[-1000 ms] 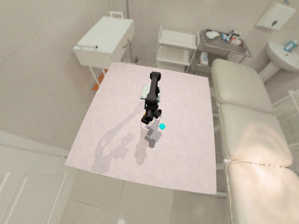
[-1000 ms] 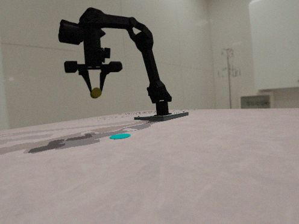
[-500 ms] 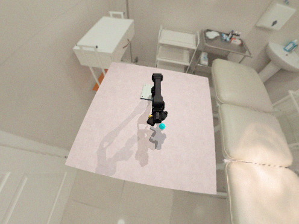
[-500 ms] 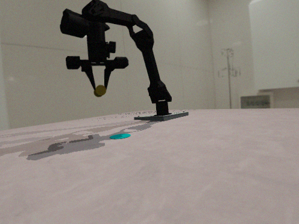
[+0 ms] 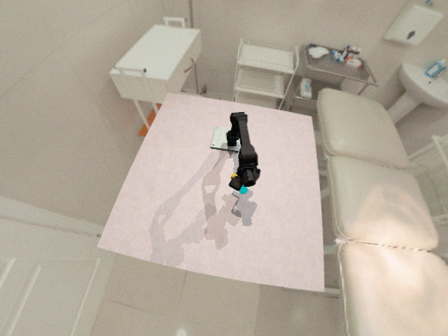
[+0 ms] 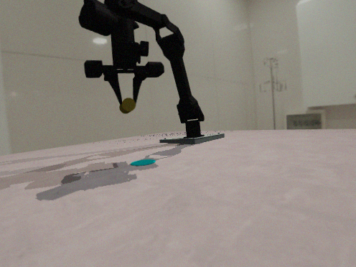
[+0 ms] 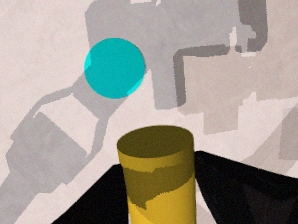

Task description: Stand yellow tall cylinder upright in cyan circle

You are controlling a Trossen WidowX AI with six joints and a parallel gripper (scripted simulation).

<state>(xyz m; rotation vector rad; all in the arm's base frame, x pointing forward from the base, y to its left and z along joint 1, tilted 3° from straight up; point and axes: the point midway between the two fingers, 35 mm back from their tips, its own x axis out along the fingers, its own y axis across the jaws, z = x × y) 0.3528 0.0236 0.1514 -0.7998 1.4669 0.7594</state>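
Right now the cyan circle is 140 mm below my gripper tip and 40 mm to the left of it. Also, from my gripper tip: yellow tall cylinder (20 mm to the right, 10 mm behind).
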